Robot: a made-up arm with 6 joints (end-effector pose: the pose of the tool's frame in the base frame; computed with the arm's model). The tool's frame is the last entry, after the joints.
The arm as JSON. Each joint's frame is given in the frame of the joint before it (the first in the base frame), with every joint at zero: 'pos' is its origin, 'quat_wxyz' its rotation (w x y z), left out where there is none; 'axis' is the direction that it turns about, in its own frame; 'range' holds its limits. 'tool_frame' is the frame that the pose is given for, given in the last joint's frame.
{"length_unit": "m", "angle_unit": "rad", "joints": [
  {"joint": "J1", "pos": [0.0, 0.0, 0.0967], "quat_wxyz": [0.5, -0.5, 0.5, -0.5], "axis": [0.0, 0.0, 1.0], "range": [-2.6, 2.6]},
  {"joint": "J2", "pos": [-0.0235, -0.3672, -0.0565], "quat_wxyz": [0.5, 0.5, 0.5, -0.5], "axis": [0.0, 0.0, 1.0], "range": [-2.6, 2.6]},
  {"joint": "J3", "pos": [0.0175, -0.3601, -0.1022], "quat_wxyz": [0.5, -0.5, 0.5, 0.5], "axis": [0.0, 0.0, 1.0], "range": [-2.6, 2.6]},
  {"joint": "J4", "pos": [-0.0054, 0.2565, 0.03], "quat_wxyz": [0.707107, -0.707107, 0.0, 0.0], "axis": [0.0, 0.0, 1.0], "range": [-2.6, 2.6]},
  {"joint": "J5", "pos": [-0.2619, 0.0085, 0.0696], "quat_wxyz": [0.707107, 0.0, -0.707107, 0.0], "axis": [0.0, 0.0, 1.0], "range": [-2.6, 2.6]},
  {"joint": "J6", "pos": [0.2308, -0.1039, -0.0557], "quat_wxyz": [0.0, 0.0, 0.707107, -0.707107], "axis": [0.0, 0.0, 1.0], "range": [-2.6, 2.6]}
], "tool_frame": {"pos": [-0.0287, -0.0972, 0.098], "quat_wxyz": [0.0, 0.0, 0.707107, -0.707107]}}
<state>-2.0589 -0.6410 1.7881 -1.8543 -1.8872 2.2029</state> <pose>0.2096 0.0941 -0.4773 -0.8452 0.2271 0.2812</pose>
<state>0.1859 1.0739 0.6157 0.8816 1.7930 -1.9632</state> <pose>-0.3817 0.1996 0.9785 -1.2685 0.5460 1.7407</pose>
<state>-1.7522 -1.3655 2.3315 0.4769 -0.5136 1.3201</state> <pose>-0.1279 0.3602 -0.3428 -1.1390 0.5492 -2.5143</pose>
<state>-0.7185 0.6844 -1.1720 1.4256 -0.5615 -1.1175</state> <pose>-0.1706 -0.1976 -0.1422 -2.1119 0.8047 3.0080</pose>
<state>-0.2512 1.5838 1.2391 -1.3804 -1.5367 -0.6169</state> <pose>-0.5881 -0.1608 0.6640 1.0992 -0.4128 -0.6474</pose>
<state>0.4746 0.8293 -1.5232 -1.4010 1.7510 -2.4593</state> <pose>-0.6067 0.2390 -0.0326 1.9702 0.1084 0.0264</pose>
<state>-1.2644 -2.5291 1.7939 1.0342 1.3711 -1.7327</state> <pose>0.5227 0.7351 0.3084 -1.1893 -1.3615 -1.9427</pose>
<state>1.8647 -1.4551 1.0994 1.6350 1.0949 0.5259</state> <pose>-0.0163 -0.7587 -0.2917 1.8727 -0.1929 -2.2304</pose>
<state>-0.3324 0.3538 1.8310 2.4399 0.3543 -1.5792</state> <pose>-0.1786 0.5718 0.9459 -0.1998 0.3128 2.8567</pose>
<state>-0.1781 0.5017 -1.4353 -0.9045 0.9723 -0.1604</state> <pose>-0.2212 0.5873 -0.3789 1.8316 0.6990 -3.0104</pose>
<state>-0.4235 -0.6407 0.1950 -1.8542 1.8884 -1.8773</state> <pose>0.5416 0.0198 0.0455 -2.8675 -0.8840 -2.5036</pose>
